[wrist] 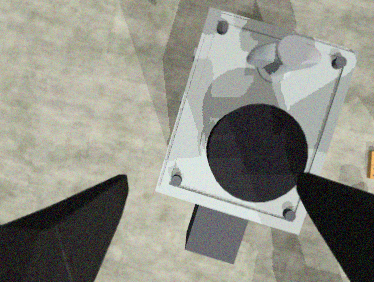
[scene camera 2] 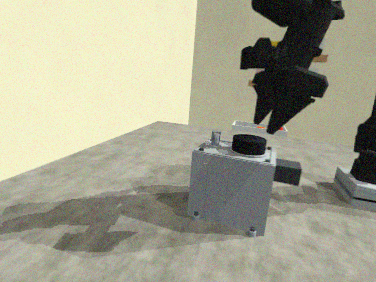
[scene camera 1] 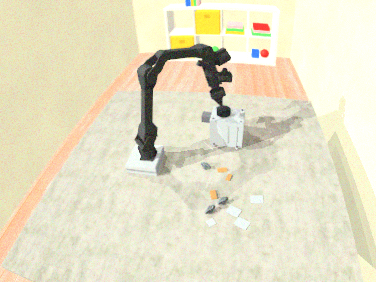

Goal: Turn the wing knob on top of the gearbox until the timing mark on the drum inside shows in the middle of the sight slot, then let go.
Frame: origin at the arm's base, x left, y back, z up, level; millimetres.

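Seen in the pictures: gripper, between the fingertips: (wrist: 212, 181) (scene camera 2: 261, 128) (scene camera 1: 219, 100); arm's base, origin of its link: (scene camera 2: 368, 179) (scene camera 1: 148, 155).
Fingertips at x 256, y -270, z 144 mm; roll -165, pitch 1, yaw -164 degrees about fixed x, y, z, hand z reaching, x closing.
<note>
Offsets run from my fingertips to a thing's top centre. "spot": to the spot under its first point. Level surfaces: height alone.
The pale grey gearbox {dy -19, dx -27, dz -20 mm} (scene camera 1: 227, 131) (scene camera 2: 230, 187) (wrist: 186, 162) stands upright on the carpet. A pale wing knob {dy -87, dx -29, dz -20 mm} (scene camera 2: 216, 137) (wrist: 298, 52) rises from its top near one edge. A thick black round cap {spot: dy -22, dx -48, dz -27 mm} (scene camera 1: 223, 111) (scene camera 2: 249, 145) (wrist: 257, 152) sits on the top beside the knob. My gripper (scene camera 1: 220, 103) (scene camera 2: 263, 128) (wrist: 212, 181) is open and empty, above the gearbox on the cap's side, apart from the wing knob. In the wrist view, the right fingertip overlaps the cap's edge. The sight slot and the timing mark cannot be made out.
A dark block {spot: dy +55, dx -46, dz -69 mm} (scene camera 1: 206, 117) (scene camera 2: 288, 172) (wrist: 217, 232) juts from the gearbox's side. Orange pieces {dy -46, dx -244, dz -185 mm} (scene camera 1: 222, 170), dark pieces {dy -32, dx -459, dz -164 mm} (scene camera 1: 210, 209) and white plates {dy -201, dx -379, dz -189 mm} (scene camera 1: 256, 199) lie on the carpet {dz -191 mm} (scene camera 1: 100, 215). The arm's base (scene camera 1: 144, 165) stands left of the gearbox in scene camera 1.
</note>
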